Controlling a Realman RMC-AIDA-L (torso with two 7-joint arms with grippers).
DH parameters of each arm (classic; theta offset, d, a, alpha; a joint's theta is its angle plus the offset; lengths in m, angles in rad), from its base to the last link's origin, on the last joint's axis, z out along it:
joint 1: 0 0.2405 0 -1.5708
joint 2: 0 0 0 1.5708
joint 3: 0 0.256 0 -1.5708
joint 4: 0 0 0 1.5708
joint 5: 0 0.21 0 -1.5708
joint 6: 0 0 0 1.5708
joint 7: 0 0.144 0 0
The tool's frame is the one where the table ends.
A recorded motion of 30 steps. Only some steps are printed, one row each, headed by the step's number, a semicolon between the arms.
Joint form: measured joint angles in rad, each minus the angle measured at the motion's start. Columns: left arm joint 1, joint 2, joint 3, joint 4, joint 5, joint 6, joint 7; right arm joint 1, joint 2, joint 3, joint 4, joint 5, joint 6, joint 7.
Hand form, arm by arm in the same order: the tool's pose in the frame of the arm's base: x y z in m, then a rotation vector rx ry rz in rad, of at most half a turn. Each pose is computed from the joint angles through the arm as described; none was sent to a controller.
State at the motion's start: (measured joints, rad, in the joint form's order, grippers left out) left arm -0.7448 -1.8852 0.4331 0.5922 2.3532 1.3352 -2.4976; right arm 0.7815 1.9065 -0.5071 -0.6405 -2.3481 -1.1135 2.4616
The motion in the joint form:
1: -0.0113 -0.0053 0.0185 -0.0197 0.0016 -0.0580 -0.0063; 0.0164 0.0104 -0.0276 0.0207 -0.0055 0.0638 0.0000
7: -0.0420 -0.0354 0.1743 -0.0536 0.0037 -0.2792 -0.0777; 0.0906 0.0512 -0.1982 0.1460 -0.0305 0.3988 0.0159
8: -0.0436 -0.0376 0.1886 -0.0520 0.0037 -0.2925 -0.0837; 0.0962 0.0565 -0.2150 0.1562 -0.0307 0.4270 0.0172
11: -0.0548 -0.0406 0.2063 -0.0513 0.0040 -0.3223 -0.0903; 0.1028 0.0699 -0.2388 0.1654 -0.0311 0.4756 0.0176
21: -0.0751 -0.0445 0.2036 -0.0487 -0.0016 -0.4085 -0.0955; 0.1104 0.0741 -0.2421 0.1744 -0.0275 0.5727 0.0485
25: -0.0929 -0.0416 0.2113 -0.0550 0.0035 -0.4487 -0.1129; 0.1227 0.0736 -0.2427 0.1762 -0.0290 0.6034 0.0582
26: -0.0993 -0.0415 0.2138 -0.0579 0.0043 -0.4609 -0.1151; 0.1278 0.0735 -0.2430 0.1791 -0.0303 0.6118 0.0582
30: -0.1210 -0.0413 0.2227 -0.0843 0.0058 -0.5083 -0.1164; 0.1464 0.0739 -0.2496 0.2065 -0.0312 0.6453 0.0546
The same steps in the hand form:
1: -0.2842 0.4215 0.0831 -1.9282 -1.8350 -0.5981; 0.2723 0.4554 0.0905 -1.8694 1.5834 0.5453
7: -0.2823 0.4410 0.0595 -1.8417 -1.7794 -0.4841; 0.2622 0.4813 0.0510 -1.8059 1.4409 0.4053
8: -0.2816 0.4423 0.0583 -1.8392 -1.7710 -0.4752; 0.2610 0.4826 0.0469 -1.8031 1.4269 0.3947
11: -0.2775 0.4476 0.0576 -1.8349 -1.7454 -0.4698; 0.2586 0.4846 0.0404 -1.7951 1.4002 0.3836
21: -0.2724 0.4614 0.0644 -1.7781 -1.6856 -0.5098; 0.2594 0.4922 0.0467 -1.7065 1.3790 0.4204
25: -0.2678 0.4690 0.0673 -1.7537 -1.6637 -0.5173; 0.2549 0.4972 0.0502 -1.6854 1.3603 0.4360
26: -0.2659 0.4714 0.0675 -1.7499 -1.6551 -0.5193; 0.2532 0.4987 0.0504 -1.6833 1.3532 0.4373
30: -0.2616 0.4778 0.0647 -1.7373 -1.6347 -0.5181; 0.2496 0.5018 0.0466 -1.6812 1.3382 0.4303

